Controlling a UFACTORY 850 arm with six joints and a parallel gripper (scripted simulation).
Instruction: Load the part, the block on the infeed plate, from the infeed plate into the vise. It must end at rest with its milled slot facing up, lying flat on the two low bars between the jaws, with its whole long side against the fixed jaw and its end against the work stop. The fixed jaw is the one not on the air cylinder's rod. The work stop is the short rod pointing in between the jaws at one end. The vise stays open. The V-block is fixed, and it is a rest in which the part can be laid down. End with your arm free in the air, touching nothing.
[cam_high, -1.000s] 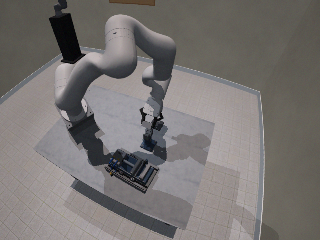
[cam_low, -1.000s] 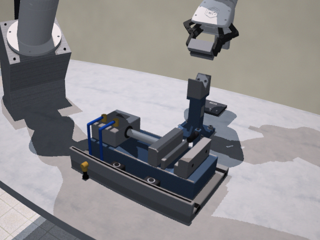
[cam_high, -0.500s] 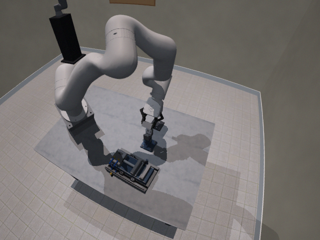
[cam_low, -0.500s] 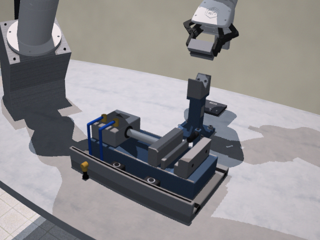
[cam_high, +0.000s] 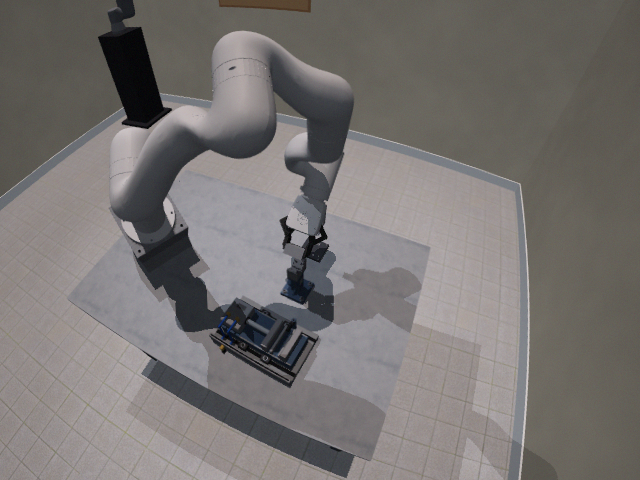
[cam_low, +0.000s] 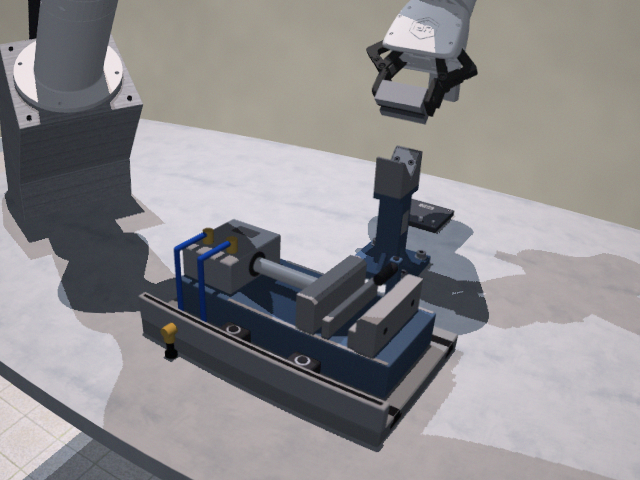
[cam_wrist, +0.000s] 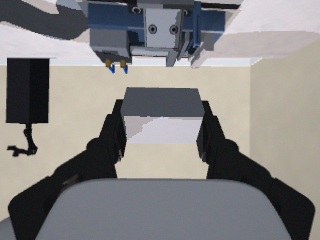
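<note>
Right now my hand is 180 mm above the blue post. Also, from my hand: black work stop 50 mm ahead, 180 mm to the right, 150 mm below; then part 10 mm to the right, 10 mm below; then cylinder rod 50 mm behind, 220 mm to the right, 160 mm below.
</note>
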